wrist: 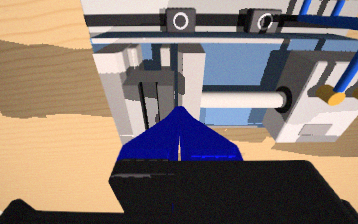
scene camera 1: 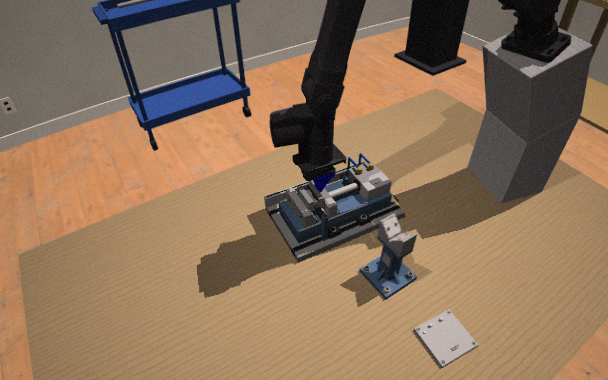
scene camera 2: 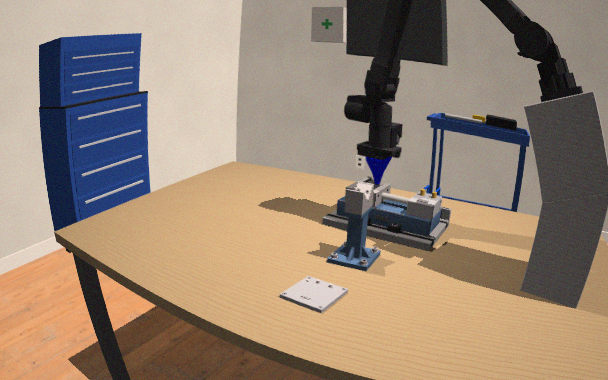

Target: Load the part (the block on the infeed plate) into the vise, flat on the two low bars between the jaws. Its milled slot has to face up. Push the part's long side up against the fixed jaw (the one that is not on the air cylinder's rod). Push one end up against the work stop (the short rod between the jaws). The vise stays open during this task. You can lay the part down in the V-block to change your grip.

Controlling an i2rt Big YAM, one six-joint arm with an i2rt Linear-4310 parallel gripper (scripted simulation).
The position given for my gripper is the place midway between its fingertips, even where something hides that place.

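There is an infeed plate (scene camera 1: 438, 339) here, and I find the plate (scene camera 2: 321, 294) in a further view. I also see a grey part (wrist: 149, 95). As for my gripper (scene camera 1: 319, 190), it shows there, and I see the gripper (wrist: 179, 112) and again the gripper (scene camera 2: 377, 184).
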